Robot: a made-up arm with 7 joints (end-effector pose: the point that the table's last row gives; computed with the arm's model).
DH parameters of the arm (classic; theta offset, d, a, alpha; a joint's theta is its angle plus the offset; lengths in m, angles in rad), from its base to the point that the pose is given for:
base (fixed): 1.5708 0.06 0 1.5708
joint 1: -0.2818 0 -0.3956 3.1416
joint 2: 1.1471 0 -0.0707 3.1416
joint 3: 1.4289 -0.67 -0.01 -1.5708
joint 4: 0 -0.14 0.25 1.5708
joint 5: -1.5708 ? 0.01 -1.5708
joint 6: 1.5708 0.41 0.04 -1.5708
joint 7: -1.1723 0 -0.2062 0
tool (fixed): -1.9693 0.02 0 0
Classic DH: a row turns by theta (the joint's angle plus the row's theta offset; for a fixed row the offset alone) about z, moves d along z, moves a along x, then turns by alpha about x.
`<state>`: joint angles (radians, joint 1 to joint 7).
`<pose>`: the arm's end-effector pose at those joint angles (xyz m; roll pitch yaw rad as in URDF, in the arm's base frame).
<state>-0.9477 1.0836 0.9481 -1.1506 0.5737 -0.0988 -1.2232</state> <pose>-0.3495 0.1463 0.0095 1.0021 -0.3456 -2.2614</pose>
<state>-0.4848 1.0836 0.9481 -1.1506 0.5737 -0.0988 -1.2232</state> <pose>-0.3495 0.1535 0.0802 0.7136 0.0208 -2.2136</pose>
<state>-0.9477 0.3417 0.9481 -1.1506 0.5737 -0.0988 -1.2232</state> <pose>-0.3495 0.3591 0.3091 0.5427 0.2427 -2.2363</pose>
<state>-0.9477 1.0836 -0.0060 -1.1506 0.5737 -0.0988 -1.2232</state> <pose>-0.3495 -0.2701 0.0060 2.0056 -0.9069 -2.9072</pose>
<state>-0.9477 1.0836 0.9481 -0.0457 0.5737 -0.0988 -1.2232</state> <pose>-0.9401 0.1609 -0.0179 -0.0546 -0.5246 -1.2147</pose>
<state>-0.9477 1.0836 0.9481 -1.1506 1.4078 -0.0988 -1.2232</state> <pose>-0.5130 0.2234 0.1330 1.2117 0.0919 -1.6022</pose>
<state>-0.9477 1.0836 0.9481 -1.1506 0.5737 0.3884 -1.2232</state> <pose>-0.3848 0.1940 0.0810 0.5098 -0.2257 -2.1438</pose>
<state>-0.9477 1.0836 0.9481 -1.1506 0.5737 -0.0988 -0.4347</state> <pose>-0.3488 0.0518 0.1366 0.5613 -0.9292 -1.5693</pose>
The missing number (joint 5, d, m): -0.1
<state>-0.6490 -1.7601 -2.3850 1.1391 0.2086 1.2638 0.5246</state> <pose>-1.1920 -0.4419 0.1659 3.1118 0.7717 -2.3251</pose>
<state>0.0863 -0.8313 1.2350 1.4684 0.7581 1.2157 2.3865</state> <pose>-1.3842 -0.6553 0.0277 -0.4001 0.8322 -1.6511</pose>
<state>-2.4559 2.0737 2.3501 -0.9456 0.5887 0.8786 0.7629</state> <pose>-0.1895 0.0697 -0.0435 -1.1813 0.0723 -0.1476</pose>
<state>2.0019 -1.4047 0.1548 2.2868 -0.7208 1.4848 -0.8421</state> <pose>-0.9853 0.3761 -0.0505 1.9440 0.2829 -0.7298</pose>
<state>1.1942 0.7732 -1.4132 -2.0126 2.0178 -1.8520 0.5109</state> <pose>-0.5726 -0.1580 -0.2492 2.2844 0.5079 2.6510</pose>
